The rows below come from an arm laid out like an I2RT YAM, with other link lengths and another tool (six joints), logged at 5 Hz.
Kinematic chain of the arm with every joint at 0, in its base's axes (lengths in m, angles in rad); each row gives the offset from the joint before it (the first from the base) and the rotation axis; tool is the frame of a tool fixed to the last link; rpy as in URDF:
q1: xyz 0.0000 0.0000 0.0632 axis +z
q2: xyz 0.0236 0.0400 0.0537 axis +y
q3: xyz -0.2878 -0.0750 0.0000 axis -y
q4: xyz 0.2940 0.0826 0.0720 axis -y
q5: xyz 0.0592 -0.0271 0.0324 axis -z
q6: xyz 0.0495 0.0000 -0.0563 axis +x
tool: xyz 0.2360 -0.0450 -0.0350 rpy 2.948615 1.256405 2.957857
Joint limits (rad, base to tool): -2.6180..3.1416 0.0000..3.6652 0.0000..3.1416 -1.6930..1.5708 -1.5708..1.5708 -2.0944..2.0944
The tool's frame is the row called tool.
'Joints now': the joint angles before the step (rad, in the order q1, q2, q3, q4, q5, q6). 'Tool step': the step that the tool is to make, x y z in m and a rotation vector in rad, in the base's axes. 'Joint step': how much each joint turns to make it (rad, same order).
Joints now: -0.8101 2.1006 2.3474 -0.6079 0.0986 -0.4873
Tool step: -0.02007 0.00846 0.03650 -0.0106 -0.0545 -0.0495
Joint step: 0.0015 -0.0408 0.0359 -0.0370 0.0373 0.0477
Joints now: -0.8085 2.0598 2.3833 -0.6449 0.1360 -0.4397
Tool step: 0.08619 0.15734 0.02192 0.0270 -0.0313 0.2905
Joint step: 0.2220 -0.2068 -0.2030 0.0011 -0.0779 0.0172
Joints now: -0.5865 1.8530 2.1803 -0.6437 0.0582 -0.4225
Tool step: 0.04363 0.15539 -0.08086 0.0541 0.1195 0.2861
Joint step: 0.2174 -0.1839 -0.3753 0.0617 -0.0614 -0.0320
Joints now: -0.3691 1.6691 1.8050 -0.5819 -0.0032 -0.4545
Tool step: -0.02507 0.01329 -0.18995 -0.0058 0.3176 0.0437
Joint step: 0.0332 0.0462 -0.3491 0.1014 0.0552 -0.1011
